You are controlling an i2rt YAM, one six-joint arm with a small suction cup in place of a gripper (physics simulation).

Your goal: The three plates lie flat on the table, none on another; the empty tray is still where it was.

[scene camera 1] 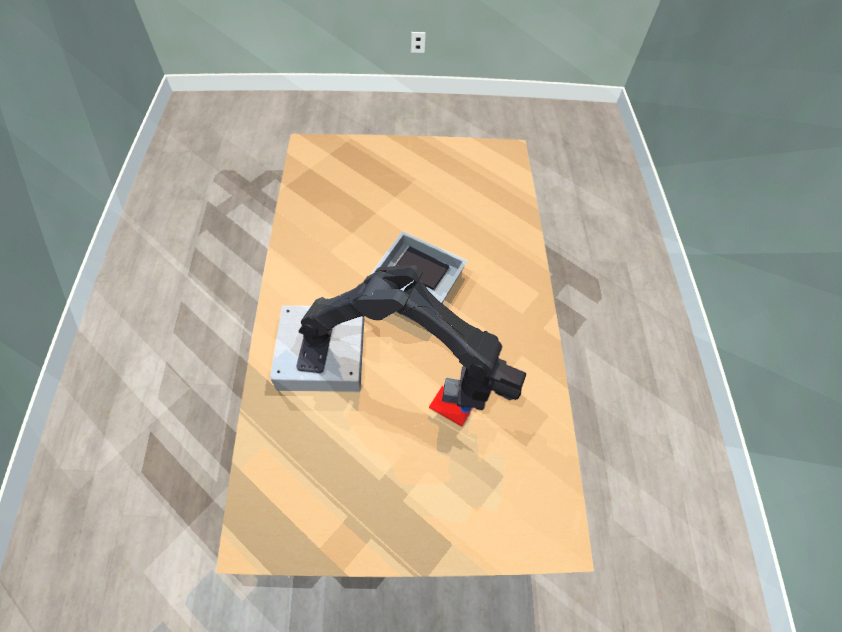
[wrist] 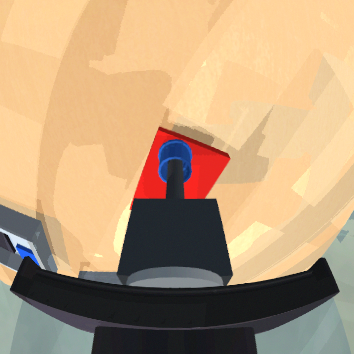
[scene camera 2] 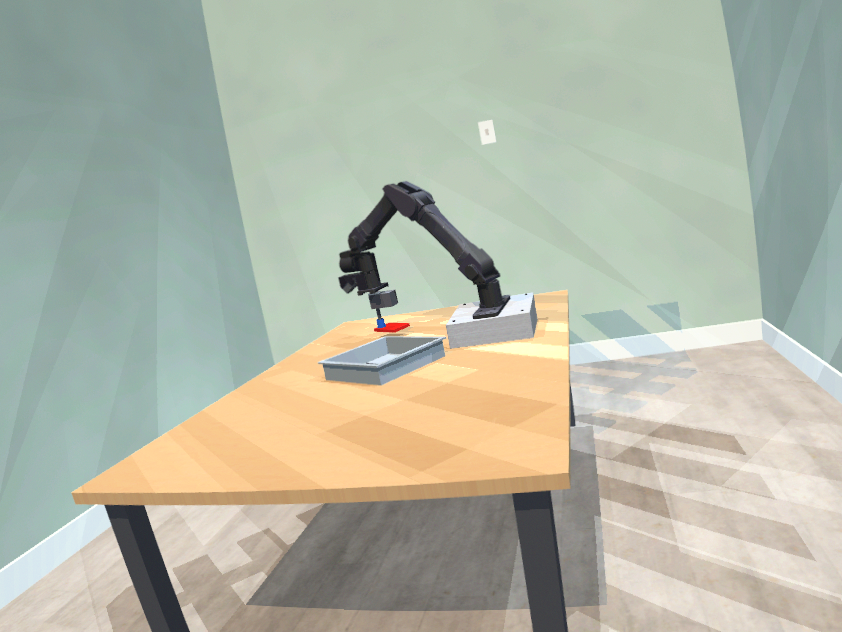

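Where they show: hand at its tool point: [scene camera 1: 465, 409] [wrist: 174, 148] [scene camera 2: 382, 330]; arm's base at its link origin: [scene camera 1: 317, 338] [scene camera 2: 492, 308].
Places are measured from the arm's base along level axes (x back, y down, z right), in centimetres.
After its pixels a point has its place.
A red plate [scene camera 1: 449, 408] {x -36.5, y 4.1, z 14.1 cm} [scene camera 2: 394, 326] {x -35.6, y 4.2, z 12.0 cm} [wrist: 207, 172] {x -38.6, y 4.0, z 16.3 cm} hangs flat on my blue suction cup [scene camera 1: 465, 409] [scene camera 2: 380, 324] [wrist: 175, 159] {x -40.7, y 5.2, z 13.4 cm}. It is very low over the table's right middle, and I cannot tell if it touches the top. The grey tray [scene camera 1: 392, 252] {x -16.1, y 3.9, z -33.5 cm} [scene camera 2: 370, 370] {x -21.1, y 3.9, z -39.0 cm} [wrist: 17, 218] {x -30.6, y 6.0, z -14.8 cm} stands behind and to the left, partly under my arm. A black plate [scene camera 1: 425, 265] {x -26.5, y 6.1, z -31.4 cm} lies flat in it. In the wrist view a blue plate [wrist: 25, 253] {x -17.9, y 6.1, z -23.5 cm} also lies in the tray beside the black one. The scene views hide the blue plate.
The grey base block [scene camera 1: 288, 360] {x 6.1, y -0.5, z 7.3 cm} [scene camera 2: 489, 330] {x 0.8, y 3.9, z -10.5 cm} of my arm stands at the table's left edge, near the tray. The wooden table [scene camera 1: 407, 517] {x -28.5, y 7.4, z 41.5 cm} [scene camera 2: 380, 442] {x -4.6, y 7.4, z -73.2 cm} stretches wide towards the front.
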